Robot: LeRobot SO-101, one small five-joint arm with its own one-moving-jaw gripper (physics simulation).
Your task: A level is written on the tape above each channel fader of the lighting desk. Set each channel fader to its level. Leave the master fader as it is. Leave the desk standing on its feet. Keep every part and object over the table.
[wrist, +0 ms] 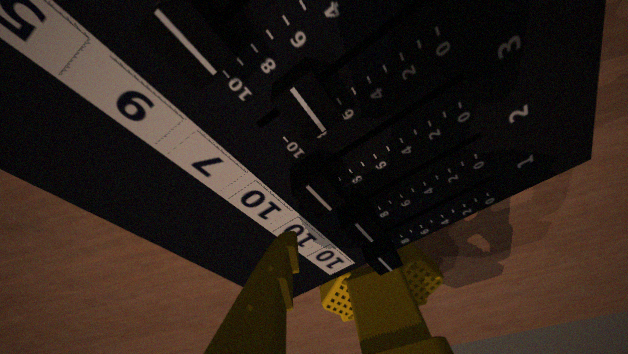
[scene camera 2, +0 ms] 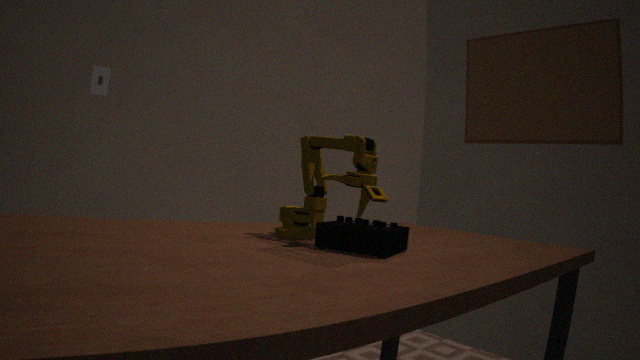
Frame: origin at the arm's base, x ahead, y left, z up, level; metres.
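Seen in the pictures: end effector, tool point: (wrist: pixel 297 245) (scene camera 2: pixel 357 215); arm's base, origin of the base link: (scene camera 2: pixel 302 237).
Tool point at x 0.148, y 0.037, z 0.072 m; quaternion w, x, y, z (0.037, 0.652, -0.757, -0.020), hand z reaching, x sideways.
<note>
Offsets run from my tool point to a thing's top centre. "pt": to the spot under its first point. Level surfaces: height alone.
The black lighting desk {dz -0.004, dx +0.034, dy -0.009 m} (scene camera 2: pixel 352 241) (wrist: pixel 120 195) stands flat on the table. Its pale tape {dz -0.017, dx +0.015, dy +0.015 m} (wrist: pixel 170 132) shows three 10s, then a 7, what looks like an upside-down 6, and a 5. Black fader caps with white lines show in the wrist view, including one cap {dz -0.004, dx +0.038, dy -0.013 m} (wrist: pixel 314 107), another {pt dz -0.004, dx +0.015, dy -0.011 m} (wrist: pixel 320 192) and the cap nearest the desk's end {pt dz -0.004, dx -0.023, dy -0.026 m} (wrist: pixel 382 257); several are toward the tape end. My gripper (scene camera 2: pixel 342 196) is wide open and empty above the desk. In the wrist view one notched jaw overlaps the 10s; the moving jaw is out of picture. Exact cap readings are unclear.
The wooden table {dz -0.072 m} (scene camera 2: pixel 175 280) (wrist: pixel 125 255) extends around the desk. My yellow arm base (scene camera 2: pixel 295 222) (wrist: pixel 385 305) stands close beside the desk. The table's curved front edge (scene camera 2: pixel 415 317) shows in the scene view. Dark shadows lie beside the desk.
</note>
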